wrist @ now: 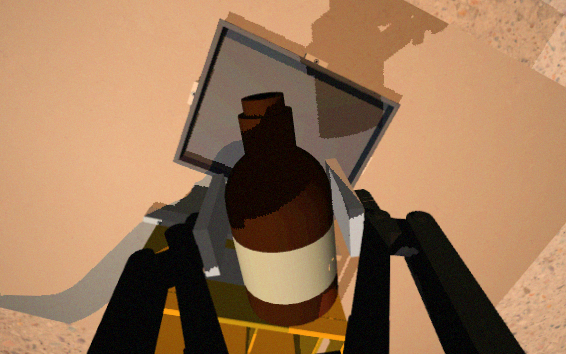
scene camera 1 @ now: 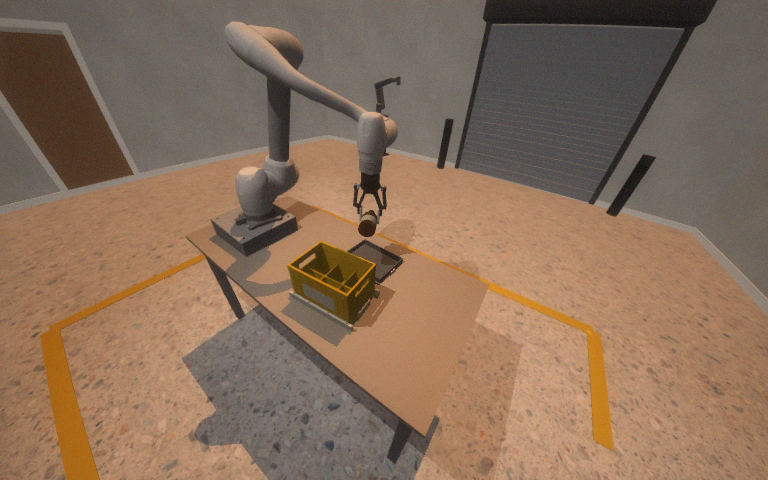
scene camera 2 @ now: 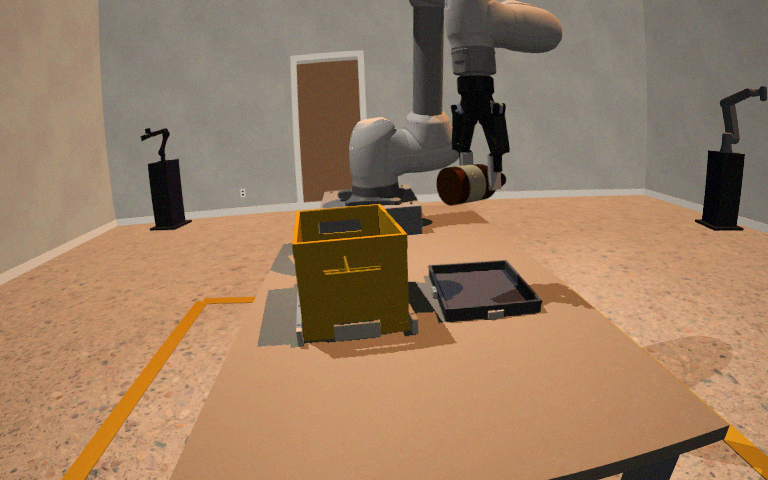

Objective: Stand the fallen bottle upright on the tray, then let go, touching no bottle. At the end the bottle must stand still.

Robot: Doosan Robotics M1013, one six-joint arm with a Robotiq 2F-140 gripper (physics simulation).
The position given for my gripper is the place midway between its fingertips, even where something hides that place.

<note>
I see my gripper point(scene camera 2: 481, 187) and a brown bottle point(scene camera 2: 456, 185).
The brown bottle also shows in the wrist view point(wrist: 278, 199). My gripper also shows in the wrist view point(wrist: 277, 185) and in scene camera 1 point(scene camera 1: 369, 221).
</note>
